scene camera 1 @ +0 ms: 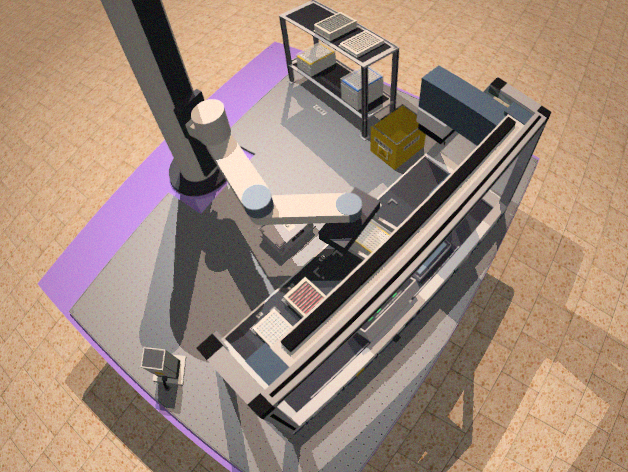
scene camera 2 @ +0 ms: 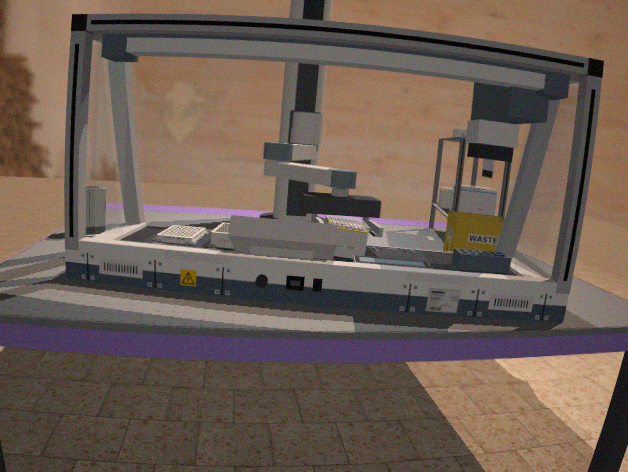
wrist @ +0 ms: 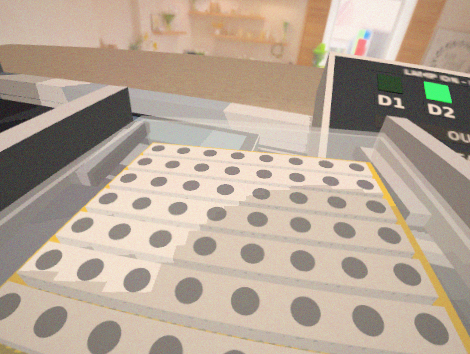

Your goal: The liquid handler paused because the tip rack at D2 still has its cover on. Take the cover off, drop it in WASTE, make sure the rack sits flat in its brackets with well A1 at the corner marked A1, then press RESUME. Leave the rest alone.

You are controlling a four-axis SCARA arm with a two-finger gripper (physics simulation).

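Pixels of known places: gripper, fingertip midpoint: (scene camera 2: 352, 230) (wrist: 253, 121); arm's base, origin of the base link: (scene camera 1: 201, 168).
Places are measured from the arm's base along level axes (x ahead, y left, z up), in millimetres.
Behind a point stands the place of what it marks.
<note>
The D2 tip rack (scene camera 1: 374, 236) @(y 31, x 712, z 138 mm) (scene camera 2: 350, 223) (wrist: 257, 219) @(y 23, x 724, z 139 mm), white with yellow edges, fills the wrist view. A clear cover (wrist: 285, 134) @(y 14, x 762, z 139 mm) surrounds it; its rim shows at the far side and left. My gripper (scene camera 1: 361, 234) (scene camera 2: 345, 223) @(y 24, x 794, z 131 mm) (wrist: 253, 121) @(y 24, x 794, z 131 mm) is open, one finger standing beyond each side of the covered rack, with a gap at the left. The yellow WASTE bin (scene camera 1: 397, 138) @(y 481, x 543, z 19 mm) (scene camera 2: 474, 232) stands behind the deck. The lamp panel (scene camera 1: 388, 304) (wrist: 360, 107) @(y -41, x 834, z 132 mm) shows D2 lit green and D1 dark. The RESUME button and A1 corner mark cannot be made out.
The liquid handler's long beam (scene camera 1: 406, 228) @(y -107, x 853, z 523 mm) (scene camera 2: 329, 53) @(y -78, x 924, z 459 mm) crosses above the deck. Its pipetting head (scene camera 1: 459, 104) @(y 301, x 792, z 491 mm) (scene camera 2: 492, 132) hangs near WASTE. A red-striped plate (scene camera 1: 304, 296) @(y -209, x 637, z 84 mm) and a white rack (scene camera 1: 273, 326) @(y -328, x 615, z 75 mm) sit on the deck. A shelf unit (scene camera 1: 364, 101) @(y 417, x 441, z 208 mm) stands behind.
</note>
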